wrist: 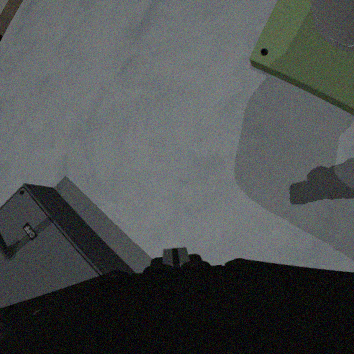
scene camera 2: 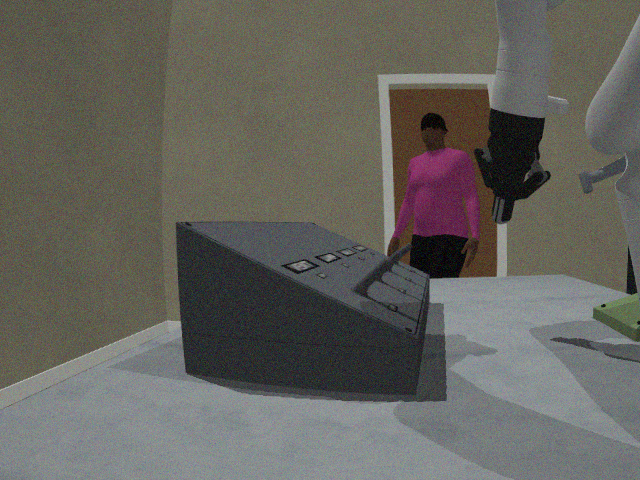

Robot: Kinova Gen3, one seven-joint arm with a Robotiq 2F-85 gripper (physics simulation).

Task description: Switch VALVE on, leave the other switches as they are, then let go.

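Places are measured from the arm's base along level axes (x left, y back, z up), in millimetres.
Pixels of known places: gripper, between the fingertips: (wrist: 175,264) (scene camera 2: 500,222).
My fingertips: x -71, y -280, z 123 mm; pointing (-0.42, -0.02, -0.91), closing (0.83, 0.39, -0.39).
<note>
For each thing: its top centre in the pictures, then the offset to it from my fingertips. "spot": a spot on its surface instead. Level surfaces: height alone.
- small label, a spot on its surface: (wrist: 29,231) spot: dx -233, dy -75, dz -91 mm
- lever, a spot on its surface: (wrist: 6,247) spot: dx -238, dy -98, dz -64 mm
- table, height of its surface: dz -166 mm
The dark grey sloped switch console (scene camera 2: 299,330) (wrist: 45,265) stands on the table. Its levers (scene camera 2: 382,271) overlap in the scene view, and I cannot tell them apart or read which one is VALVE. Framed label plates (scene camera 2: 300,266) run along the slope, too small to read. In the wrist view a small label (wrist: 29,231) and part of one lever (wrist: 6,247) show at the left; the rest of the console is cut off or hidden by the gripper body. My gripper (scene camera 2: 501,214) (wrist: 175,264) is shut and empty, above and to the right of the console, apart from it.
The green base plate (scene camera 2: 615,316) (wrist: 300,65) lies at the right, under the arm. A person in a pink top (scene camera 2: 442,191) stands behind the table before a brown door (scene camera 2: 408,118). Arm shadows fall across the table (scene camera 2: 206,434) (wrist: 165,125).
</note>
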